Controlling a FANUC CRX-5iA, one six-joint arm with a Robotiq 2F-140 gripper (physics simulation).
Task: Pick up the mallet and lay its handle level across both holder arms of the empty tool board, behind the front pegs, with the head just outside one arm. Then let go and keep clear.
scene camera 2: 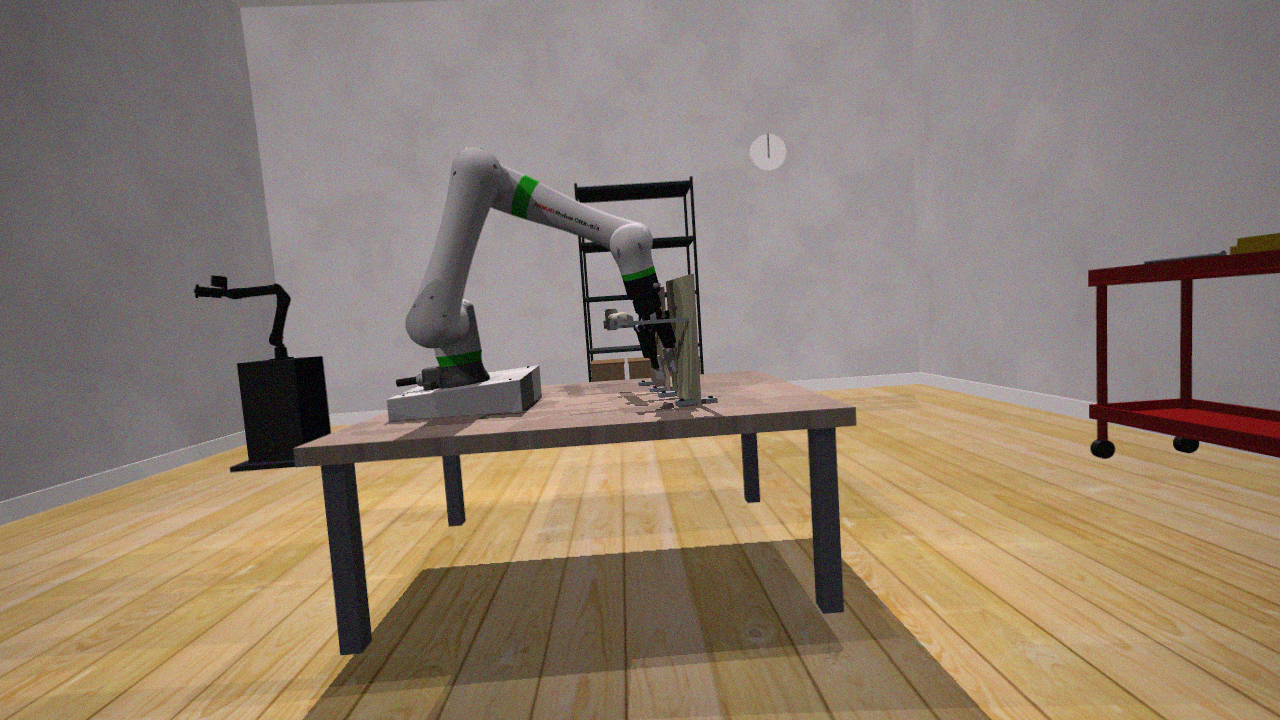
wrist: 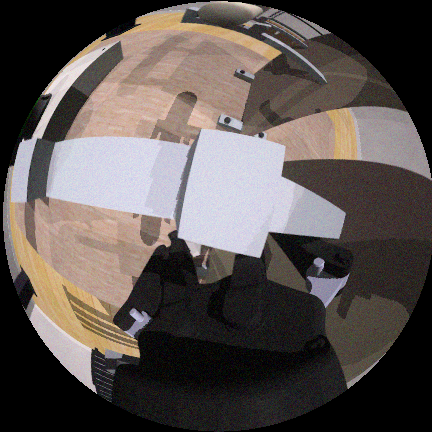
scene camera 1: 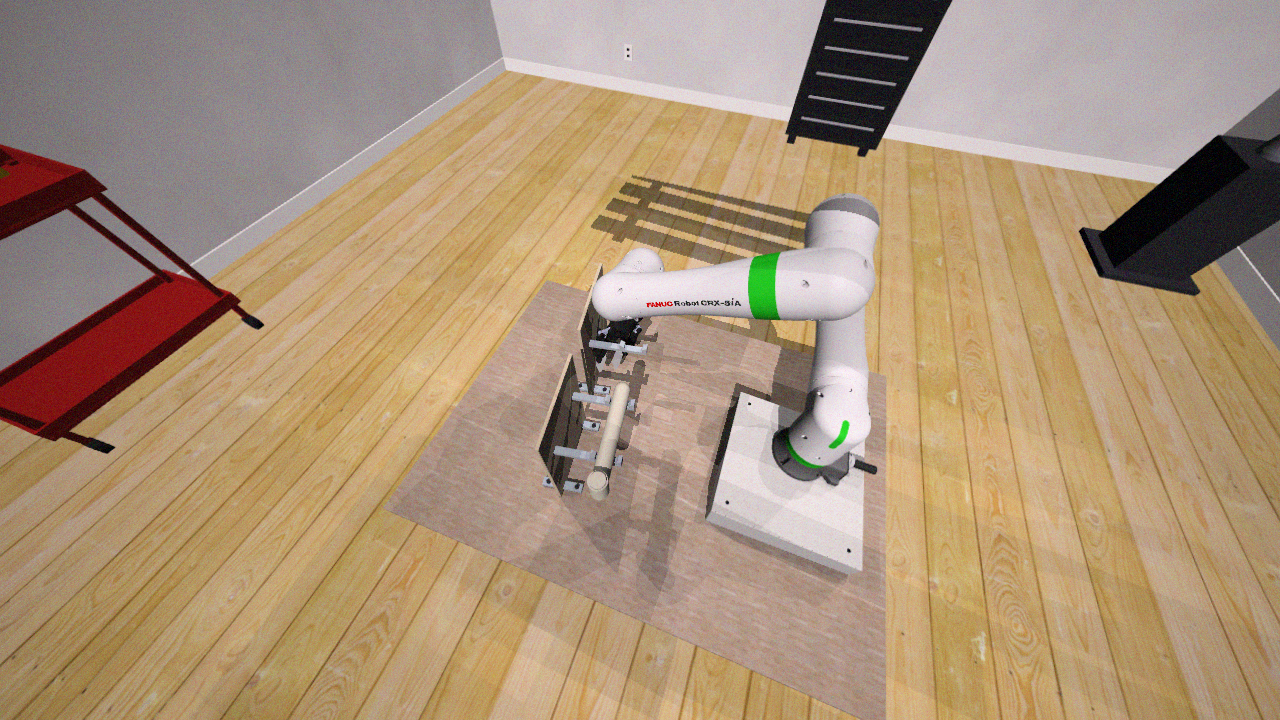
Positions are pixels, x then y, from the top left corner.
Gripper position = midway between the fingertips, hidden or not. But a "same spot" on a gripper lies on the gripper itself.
My gripper shows in scene camera 2 (667, 374), in the wrist view and in scene camera 1. The same spot on my gripper: (wrist: 162, 287) is (scene camera 1: 630, 337). One and the same spot on a tool board: (wrist: 227, 190) is (scene camera 1: 622, 343).
